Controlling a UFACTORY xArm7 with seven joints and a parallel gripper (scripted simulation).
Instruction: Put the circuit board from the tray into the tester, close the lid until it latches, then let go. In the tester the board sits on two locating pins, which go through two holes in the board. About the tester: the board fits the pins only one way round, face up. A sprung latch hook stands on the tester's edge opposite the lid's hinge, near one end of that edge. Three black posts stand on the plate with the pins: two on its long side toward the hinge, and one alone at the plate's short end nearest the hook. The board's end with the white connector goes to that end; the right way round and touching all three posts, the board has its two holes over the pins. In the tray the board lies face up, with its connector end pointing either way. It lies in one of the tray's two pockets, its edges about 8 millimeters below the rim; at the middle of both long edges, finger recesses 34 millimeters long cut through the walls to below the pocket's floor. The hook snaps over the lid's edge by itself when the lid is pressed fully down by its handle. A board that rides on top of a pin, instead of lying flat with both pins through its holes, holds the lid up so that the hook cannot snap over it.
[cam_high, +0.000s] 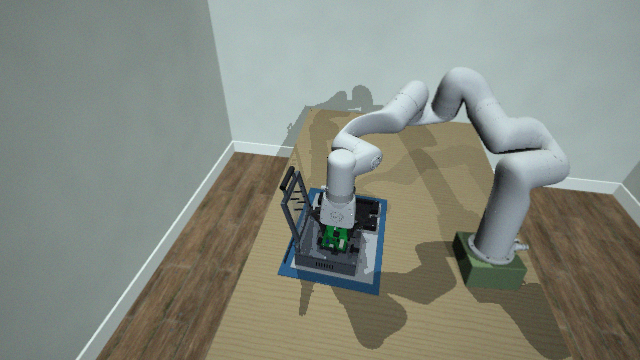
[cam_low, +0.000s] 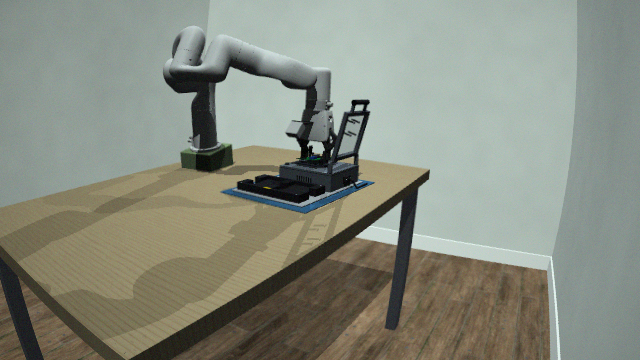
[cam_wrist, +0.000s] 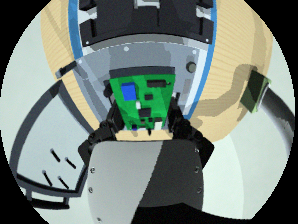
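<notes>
Right now the green circuit board is right at my hand. Round my hand: lid: 120 mm ahead, 100 mm above, 20 mm to the right; tester plate: 10 mm to the left, 10 mm below, 10 mm ahead.
</notes>
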